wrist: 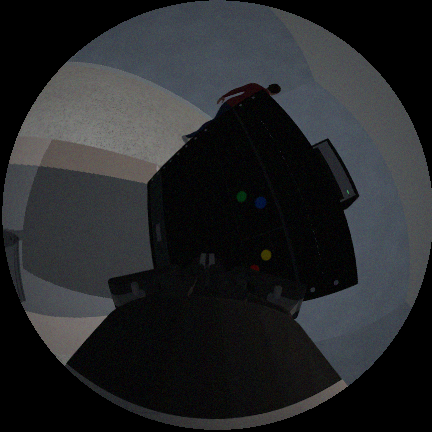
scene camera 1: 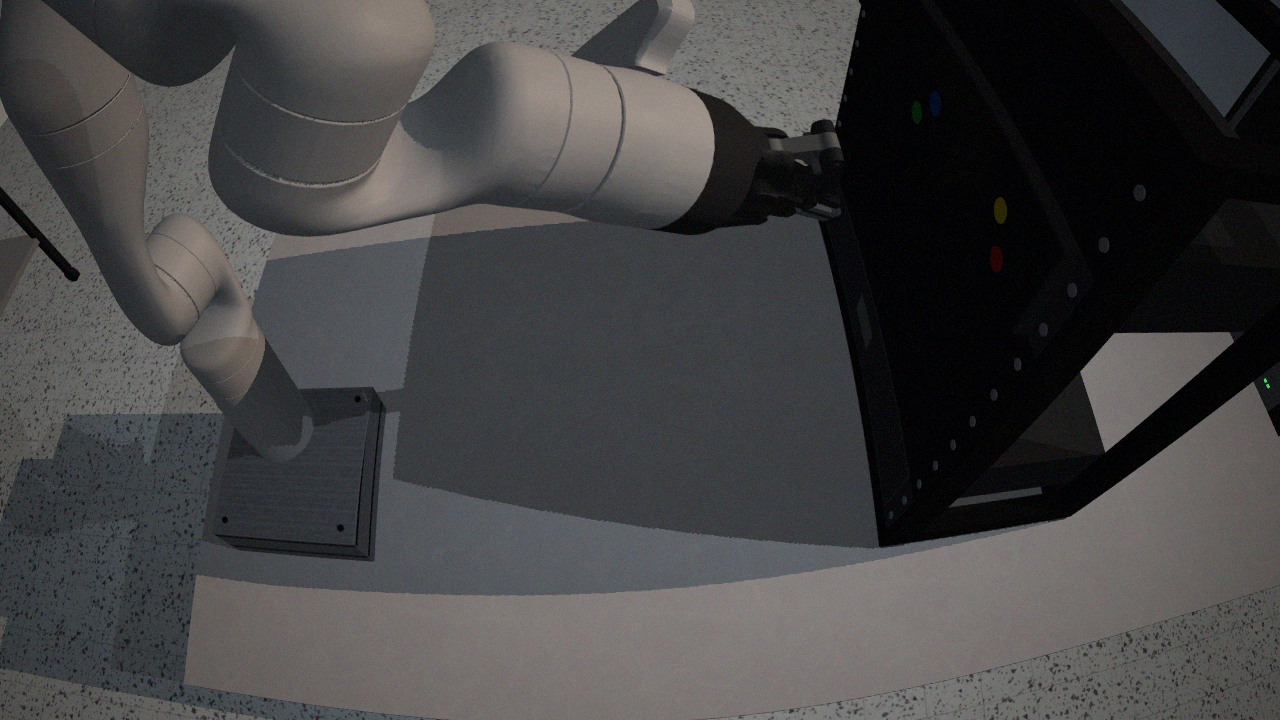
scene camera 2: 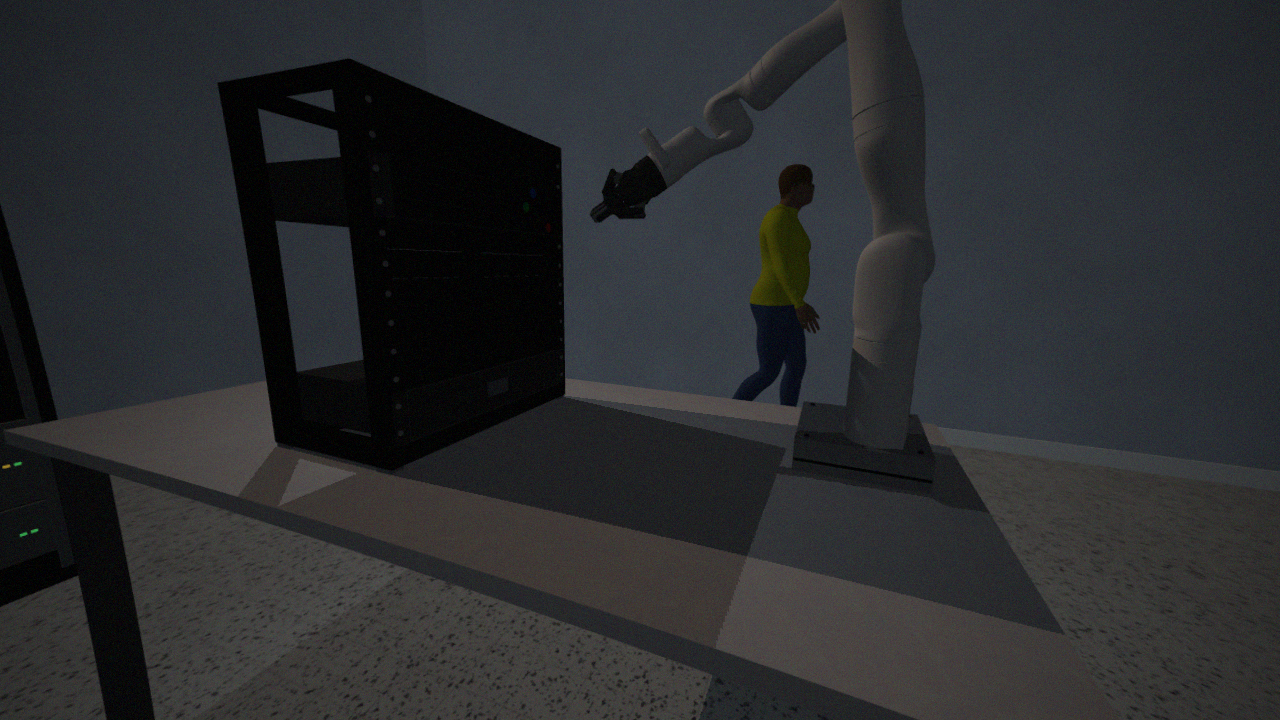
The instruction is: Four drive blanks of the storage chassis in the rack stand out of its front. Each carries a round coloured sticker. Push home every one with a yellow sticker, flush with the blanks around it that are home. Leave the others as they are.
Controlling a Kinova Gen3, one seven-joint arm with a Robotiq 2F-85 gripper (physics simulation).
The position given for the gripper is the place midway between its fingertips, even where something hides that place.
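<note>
There's a black rack (scene camera 1: 1126,203), and you'd also find the rack (wrist: 229,182) from the wrist and the rack (scene camera 2: 444,358) from the other scene view. As for the gripper (scene camera 1: 830,203), it's visible there, and so is the gripper (wrist: 207,261), and again the gripper (scene camera 2: 592,218).
</note>
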